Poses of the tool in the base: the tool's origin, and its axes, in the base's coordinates. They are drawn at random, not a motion.
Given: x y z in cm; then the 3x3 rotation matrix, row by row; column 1 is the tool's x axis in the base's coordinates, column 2 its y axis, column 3 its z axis. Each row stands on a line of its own.
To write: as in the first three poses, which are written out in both.
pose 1, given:
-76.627 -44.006 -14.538
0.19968 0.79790 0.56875
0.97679 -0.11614 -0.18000
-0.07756 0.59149 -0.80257
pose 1, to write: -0.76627 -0.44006 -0.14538 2.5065 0.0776 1.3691
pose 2, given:
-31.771 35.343 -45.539
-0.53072 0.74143 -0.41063
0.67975 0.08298 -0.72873
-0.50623 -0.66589 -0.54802
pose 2, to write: -0.31771 0.35343 -0.45539 -2.2594 0.5308 2.2337
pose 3, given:
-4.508 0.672 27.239
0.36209 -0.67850 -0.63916
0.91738 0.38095 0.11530
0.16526 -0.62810 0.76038
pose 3, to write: -0.04508 0.00672 0.27239 -0.6904 -0.1660 1.1949
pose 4, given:
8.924 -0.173 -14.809
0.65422 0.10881 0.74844
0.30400 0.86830 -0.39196
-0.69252 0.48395 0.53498
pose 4, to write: 0.08924 -0.00173 -0.14809 0.7354 0.7650 0.4350
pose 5, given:
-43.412 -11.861 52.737
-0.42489 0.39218 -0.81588
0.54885 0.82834 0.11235
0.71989 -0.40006 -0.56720
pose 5, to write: -0.43412 -0.11861 0.52737 -2.5273 -0.8036 2.2296
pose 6, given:
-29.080 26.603 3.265
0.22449 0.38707 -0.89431
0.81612 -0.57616 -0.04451
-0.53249 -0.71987 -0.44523
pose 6, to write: -0.29080 0.26603 0.03265 -2.1247 0.5615 1.3024
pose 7, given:
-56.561 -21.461 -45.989
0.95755 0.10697 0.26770
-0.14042 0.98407 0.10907
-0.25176 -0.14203 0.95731
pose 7, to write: -0.56561 -0.21461 -0.45989 -0.1473 0.2545 -0.1456
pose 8, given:
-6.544 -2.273 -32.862
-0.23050 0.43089 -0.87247
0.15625 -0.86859 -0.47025
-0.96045 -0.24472 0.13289
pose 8, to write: -0.06544 -0.02273 -0.32862 -1.0733 1.2886 2.5459
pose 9, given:
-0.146 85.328 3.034
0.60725 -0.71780 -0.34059
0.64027 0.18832 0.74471
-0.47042 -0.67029 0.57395
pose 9, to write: -0.00146 0.85328 0.03034 -0.8627 0.4898 0.8119
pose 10, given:
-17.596 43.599 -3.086
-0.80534 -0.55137 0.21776
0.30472 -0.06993 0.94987
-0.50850 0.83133 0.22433
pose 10, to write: -0.17596 0.43599 -0.03086 1.3072 0.5334 2.7799
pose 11, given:
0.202 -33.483 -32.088
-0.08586 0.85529 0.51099
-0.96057 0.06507 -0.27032
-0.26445 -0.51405 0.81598
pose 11, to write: 0.00202 -0.33483 -0.32088 -0.5622 0.2676 -1.6599
